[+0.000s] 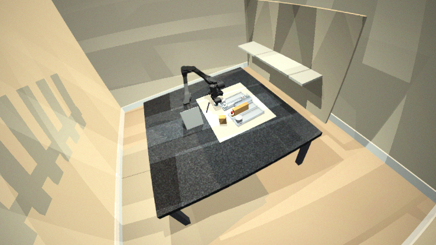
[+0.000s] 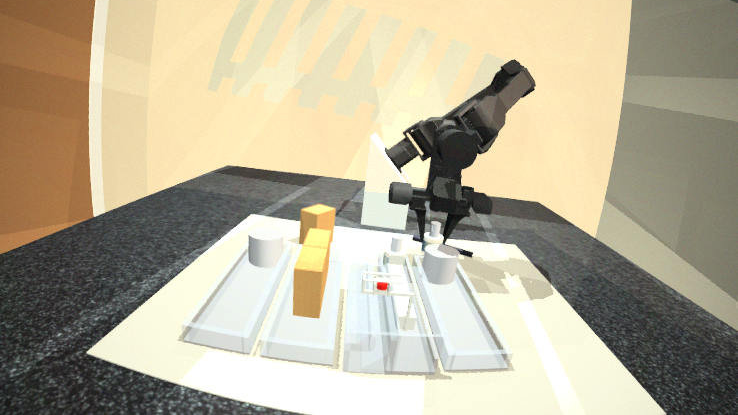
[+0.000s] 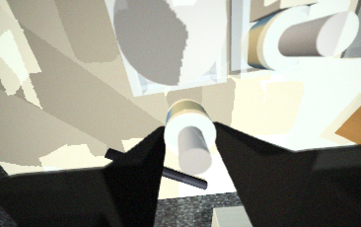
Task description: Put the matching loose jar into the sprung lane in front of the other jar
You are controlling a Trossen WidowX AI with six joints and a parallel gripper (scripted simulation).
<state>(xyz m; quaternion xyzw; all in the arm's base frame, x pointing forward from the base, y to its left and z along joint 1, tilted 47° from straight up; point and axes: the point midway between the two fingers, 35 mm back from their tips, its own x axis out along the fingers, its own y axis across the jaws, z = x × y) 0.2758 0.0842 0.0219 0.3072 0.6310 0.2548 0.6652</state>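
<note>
Now: gripper tip 80 mm past the black rod, 40 mm to the right of it and 40 mm above it. Also, from my gripper tip: sprung lane (200 mm ahead, 90 mm to the right, 20 mm below); then red mark (240 mm ahead, 110 mm to the right, 30 mm above).
</note>
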